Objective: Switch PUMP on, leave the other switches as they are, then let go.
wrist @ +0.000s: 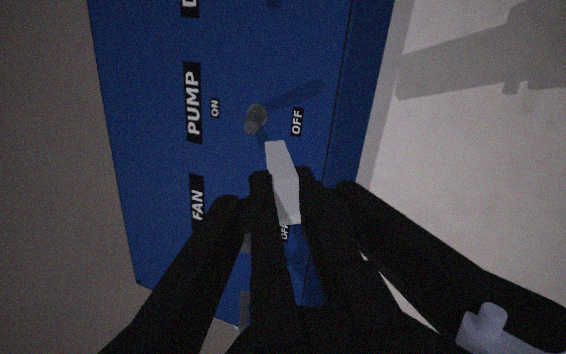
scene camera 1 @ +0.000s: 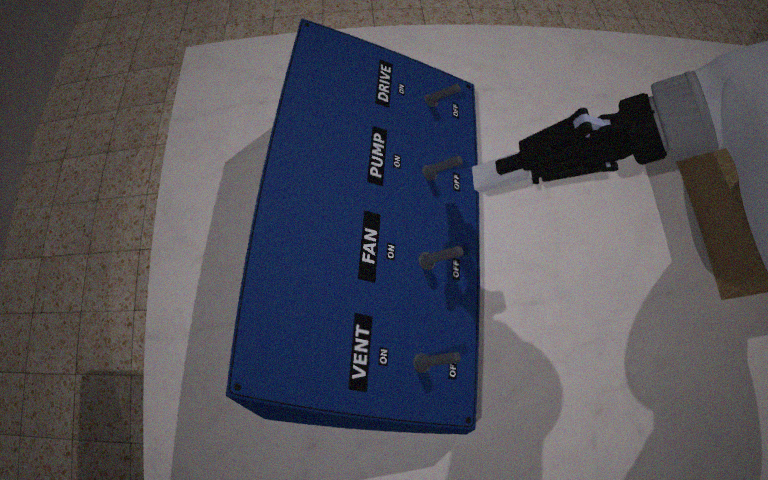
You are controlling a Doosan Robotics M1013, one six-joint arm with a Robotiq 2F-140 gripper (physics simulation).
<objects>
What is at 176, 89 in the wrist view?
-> A blue switch panel.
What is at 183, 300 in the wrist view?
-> My gripper.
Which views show my gripper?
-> The wrist view and scene camera 1: all of them.
</objects>
